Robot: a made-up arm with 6 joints. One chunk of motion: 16 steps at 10 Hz.
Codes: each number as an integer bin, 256 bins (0 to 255) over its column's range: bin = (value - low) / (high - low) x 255, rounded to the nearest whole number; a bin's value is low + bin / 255 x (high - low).
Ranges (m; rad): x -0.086..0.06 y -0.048..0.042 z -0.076..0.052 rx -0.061..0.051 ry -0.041..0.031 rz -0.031..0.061
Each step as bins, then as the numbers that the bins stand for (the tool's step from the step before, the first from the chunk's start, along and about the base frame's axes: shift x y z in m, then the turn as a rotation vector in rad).
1 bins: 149 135 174 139 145 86
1 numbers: -0.00069 -0.00035 0.01134 0.00005 -0.00006 0.00003
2 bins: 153 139 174 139 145 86
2 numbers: 0.00160 0.00106 0.01134 0.00005 -0.00006 0.00003
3 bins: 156 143 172 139 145 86
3 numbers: 0.00332 0.00247 0.01034 0.00005 -0.00006 0.00003
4 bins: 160 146 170 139 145 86
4 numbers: 0.00561 0.00353 0.00933 0.00005 -0.00006 0.00003
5 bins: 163 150 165 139 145 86
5 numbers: 0.00733 0.00494 0.00682 0.00005 -0.00006 0.00003
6 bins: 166 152 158 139 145 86
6 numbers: 0.00904 0.00565 0.00331 0.00005 -0.00006 0.00003
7 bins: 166 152 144 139 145 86
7 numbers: 0.00904 0.00565 -0.00372 0.00005 -0.00006 0.00003
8 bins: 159 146 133 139 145 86
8 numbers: 0.00504 0.00353 -0.00924 0.00005 -0.00006 0.00003
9 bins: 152 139 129 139 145 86
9 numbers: 0.00103 0.00106 -0.01125 0.00005 -0.00006 0.00003
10 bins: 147 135 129 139 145 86
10 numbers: -0.00184 -0.00035 -0.01125 0.00005 -0.00006 0.00003
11 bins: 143 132 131 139 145 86
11 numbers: -0.00413 -0.00141 -0.01024 0.00005 -0.00006 0.00003
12 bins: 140 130 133 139 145 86
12 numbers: -0.00584 -0.00212 -0.00924 0.00005 -0.00006 0.00003
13 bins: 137 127 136 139 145 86
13 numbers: -0.00756 -0.00318 -0.00773 0.00005 -0.00006 0.00003
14 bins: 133 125 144 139 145 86
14 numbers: -0.00985 -0.00388 -0.00372 0.00005 -0.00006 0.00003
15 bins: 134 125 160 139 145 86
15 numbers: -0.00928 -0.00388 0.00431 0.00005 -0.00006 0.00003
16 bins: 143 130 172 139 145 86
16 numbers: -0.00413 -0.00212 0.01034 0.00005 -0.00006 0.00003
